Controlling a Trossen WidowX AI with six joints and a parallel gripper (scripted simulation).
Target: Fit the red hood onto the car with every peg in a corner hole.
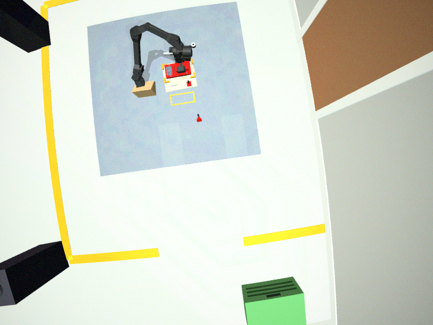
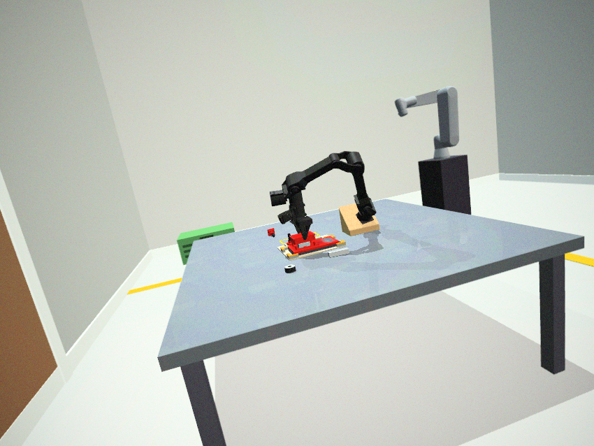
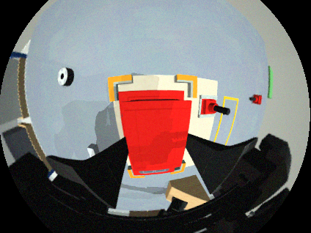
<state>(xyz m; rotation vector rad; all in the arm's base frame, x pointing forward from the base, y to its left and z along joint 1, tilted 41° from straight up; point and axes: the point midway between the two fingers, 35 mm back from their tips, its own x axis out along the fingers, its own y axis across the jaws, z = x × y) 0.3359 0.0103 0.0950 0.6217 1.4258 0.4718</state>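
The red hood lies 10 mm above my gripper tip. The rest, counted from my gripper tip: wheel 180 mm to the left, 120 mm ahead, 50 mm below; bar 160 mm to the left, 80 mm behind, 50 mm below.
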